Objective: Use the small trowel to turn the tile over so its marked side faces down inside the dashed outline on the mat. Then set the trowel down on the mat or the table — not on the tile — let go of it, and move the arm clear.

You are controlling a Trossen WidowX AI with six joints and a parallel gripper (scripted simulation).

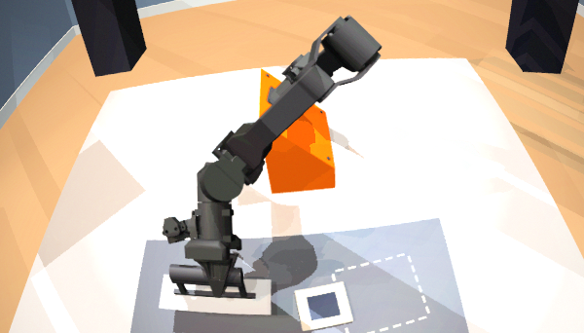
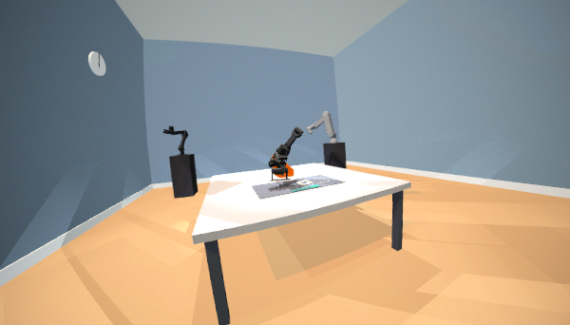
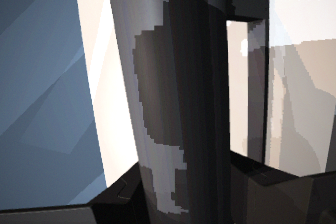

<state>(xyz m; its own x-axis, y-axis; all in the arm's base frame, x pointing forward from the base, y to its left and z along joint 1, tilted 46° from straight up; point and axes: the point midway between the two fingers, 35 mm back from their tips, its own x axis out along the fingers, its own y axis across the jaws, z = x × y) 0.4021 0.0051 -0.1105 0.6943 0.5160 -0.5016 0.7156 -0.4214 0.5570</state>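
The mat lies 40 mm behind my gripper tip, 110 mm to the left of it and 120 mm below it. The rest, counted from my gripper tip: white tile 30 mm behind, 170 mm to the left, 90 mm below; trowel 30 mm behind, 10 mm below.
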